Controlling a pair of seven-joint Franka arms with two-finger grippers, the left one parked.
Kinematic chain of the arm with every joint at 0, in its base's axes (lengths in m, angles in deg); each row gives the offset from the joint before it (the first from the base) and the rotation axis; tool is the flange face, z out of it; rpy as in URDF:
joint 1: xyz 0 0 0.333 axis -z
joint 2: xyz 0 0 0 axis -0.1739 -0.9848 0
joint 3: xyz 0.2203 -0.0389 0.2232 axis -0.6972 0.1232 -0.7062
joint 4: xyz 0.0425 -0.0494 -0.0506 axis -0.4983 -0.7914 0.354
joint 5: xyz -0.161 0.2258 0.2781 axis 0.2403 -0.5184 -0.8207
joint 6: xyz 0 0 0 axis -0.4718 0.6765 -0.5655
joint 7: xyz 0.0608 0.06 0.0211 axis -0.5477 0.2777 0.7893
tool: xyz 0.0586 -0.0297 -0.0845 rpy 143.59 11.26 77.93
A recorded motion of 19 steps. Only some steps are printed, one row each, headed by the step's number.
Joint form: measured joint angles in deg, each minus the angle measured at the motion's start. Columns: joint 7, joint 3, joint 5, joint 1, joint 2, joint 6, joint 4.
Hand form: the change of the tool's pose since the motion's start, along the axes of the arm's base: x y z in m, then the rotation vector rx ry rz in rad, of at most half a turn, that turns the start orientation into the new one. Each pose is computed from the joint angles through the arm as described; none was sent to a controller.
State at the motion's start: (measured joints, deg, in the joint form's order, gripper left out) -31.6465 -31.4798 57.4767 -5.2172 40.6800 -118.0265 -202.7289
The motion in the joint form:
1: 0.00 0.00 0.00 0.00 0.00 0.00 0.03
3: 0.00 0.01 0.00 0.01 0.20 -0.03 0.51
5: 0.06 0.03 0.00 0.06 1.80 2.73 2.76
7: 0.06 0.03 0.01 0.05 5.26 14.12 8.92
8: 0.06 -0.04 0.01 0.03 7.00 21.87 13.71
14: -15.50 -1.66 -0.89 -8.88 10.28 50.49 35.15
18: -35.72 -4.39 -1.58 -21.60 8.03 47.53 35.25
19: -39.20 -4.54 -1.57 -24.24 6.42 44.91 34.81
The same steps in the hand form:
1: 0.0002 0.0000 0.0002 0.0000 -0.0005 0.0000
3: 0.0030 -0.0004 0.0056 -0.0009 -0.0129 -0.0004
5: 0.0105 -0.0012 0.0324 -0.0013 -0.0320 0.0009
7: 0.0173 -0.0003 0.0939 0.0043 -0.0015 0.0080
8: 0.0193 0.0013 0.1368 0.0077 0.0195 0.0145
14: -0.0039 0.1032 0.3022 0.0228 0.0990 -0.0532
18: -0.0272 0.2454 0.2866 0.0263 0.1051 -0.1395
19: -0.0272 0.2732 0.2717 0.0312 0.1003 -0.1542

